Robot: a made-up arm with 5 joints.
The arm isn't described. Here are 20 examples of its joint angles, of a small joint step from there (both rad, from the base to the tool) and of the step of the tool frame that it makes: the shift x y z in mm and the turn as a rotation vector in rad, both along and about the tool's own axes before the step.
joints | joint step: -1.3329 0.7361 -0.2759 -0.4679 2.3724 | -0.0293 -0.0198 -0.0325 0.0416 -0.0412
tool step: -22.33 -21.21 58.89 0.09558 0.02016 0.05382
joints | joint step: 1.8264 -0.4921 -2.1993 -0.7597 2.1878 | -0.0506 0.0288 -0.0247 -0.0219 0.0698
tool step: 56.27 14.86 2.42 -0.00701 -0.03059 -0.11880
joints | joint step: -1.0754 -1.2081 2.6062 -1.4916 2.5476 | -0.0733 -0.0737 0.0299 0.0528 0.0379
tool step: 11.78 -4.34 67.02 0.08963 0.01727 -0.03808
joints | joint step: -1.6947 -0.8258 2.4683 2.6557 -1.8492 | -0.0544 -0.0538 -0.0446 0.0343 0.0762
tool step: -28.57 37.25 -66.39 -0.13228 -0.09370 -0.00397
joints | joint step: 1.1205 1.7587 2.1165 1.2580 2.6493 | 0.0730 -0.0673 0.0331 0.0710 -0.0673
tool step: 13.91 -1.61 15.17 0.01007 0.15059 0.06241
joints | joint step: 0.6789 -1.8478 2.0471 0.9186 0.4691 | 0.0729 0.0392 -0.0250 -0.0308 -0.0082
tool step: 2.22 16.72 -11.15 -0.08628 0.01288 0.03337
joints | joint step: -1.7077 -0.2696 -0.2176 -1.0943 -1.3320 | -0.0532 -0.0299 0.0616 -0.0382 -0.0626
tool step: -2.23 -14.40 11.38 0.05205 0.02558 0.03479
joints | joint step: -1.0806 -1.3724 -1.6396 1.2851 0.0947 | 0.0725 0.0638 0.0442 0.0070 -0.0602
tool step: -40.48 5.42 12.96 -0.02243 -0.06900 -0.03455
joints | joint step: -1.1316 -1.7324 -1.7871 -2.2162 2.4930 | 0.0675 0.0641 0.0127 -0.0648 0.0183
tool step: -65.37 -15.88 3.02 0.01210 -0.05131 0.07149
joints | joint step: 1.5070 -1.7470 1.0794 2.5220 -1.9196 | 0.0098 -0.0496 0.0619 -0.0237 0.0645
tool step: 31.53 -4.32 15.07 0.02418 0.00651 -0.06089
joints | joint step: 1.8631 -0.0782 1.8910 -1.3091 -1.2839 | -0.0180 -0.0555 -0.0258 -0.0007 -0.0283
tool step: -3.11 11.48 1.86 -0.06474 0.01392 0.05172
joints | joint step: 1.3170 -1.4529 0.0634 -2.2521 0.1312 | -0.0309 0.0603 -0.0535 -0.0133 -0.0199
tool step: -18.00 -2.84 11.52 -0.00175 -0.02665 0.05986
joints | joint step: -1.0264 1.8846 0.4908 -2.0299 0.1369 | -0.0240 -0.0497 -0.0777 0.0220 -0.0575
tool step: -35.26 -16.66 23.88 0.03871 -0.08950 -0.00432
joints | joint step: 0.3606 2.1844 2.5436 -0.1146 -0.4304 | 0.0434 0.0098 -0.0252 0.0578 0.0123
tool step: 2.31 -0.76 9.72 -0.02190 0.00434 0.06287
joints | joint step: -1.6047 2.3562 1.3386 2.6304 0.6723 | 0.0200 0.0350 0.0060 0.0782 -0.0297
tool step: -8.95 -10.82 17.50 0.04654 -0.04104 0.02009
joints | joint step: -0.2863 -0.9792 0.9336 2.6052 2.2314 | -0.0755 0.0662 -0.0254 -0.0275 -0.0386
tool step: 47.19 -3.43 -11.53 -0.00281 0.00950 -0.06703
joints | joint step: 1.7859 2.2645 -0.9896 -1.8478 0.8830 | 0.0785 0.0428 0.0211 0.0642 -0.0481
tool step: -17.13 -44.55 35.63 0.16028 0.01499 0.06262
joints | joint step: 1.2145 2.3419 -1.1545 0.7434 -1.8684 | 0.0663 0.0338 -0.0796 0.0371 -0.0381
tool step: 6.81 -35.77 45.87 -0.03302 0.10766 0.14569
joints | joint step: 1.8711 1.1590 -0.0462 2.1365 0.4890 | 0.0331 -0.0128 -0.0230 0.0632 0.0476
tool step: -1.11 4.14 9.67 0.05731 -0.04778 0.01471
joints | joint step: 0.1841 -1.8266 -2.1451 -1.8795 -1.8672 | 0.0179 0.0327 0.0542 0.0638 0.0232
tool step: -25.34 -43.39 -10.49 0.00805 -0.02166 0.07066
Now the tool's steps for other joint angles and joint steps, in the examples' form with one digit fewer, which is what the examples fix.
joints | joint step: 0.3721 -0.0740 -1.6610 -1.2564 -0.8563 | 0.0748 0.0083 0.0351 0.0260 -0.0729
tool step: -13.2 -43.0 5.7 0.1063 0.0407 0.0315
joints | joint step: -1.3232 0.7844 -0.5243 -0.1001 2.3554 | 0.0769 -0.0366 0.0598 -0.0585 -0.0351
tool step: 53.2 -2.8 -43.0 -0.0594 -0.0653 -0.0619
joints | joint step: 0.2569 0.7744 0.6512 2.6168 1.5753 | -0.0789 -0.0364 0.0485 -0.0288 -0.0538
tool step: -15.7 -8.6 -31.0 -0.0680 0.0403 0.0437
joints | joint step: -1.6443 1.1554 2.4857 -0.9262 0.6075 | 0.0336 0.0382 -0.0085 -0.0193 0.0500
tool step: 12.9 9.9 -21.2 -0.0720 0.0234 -0.0426
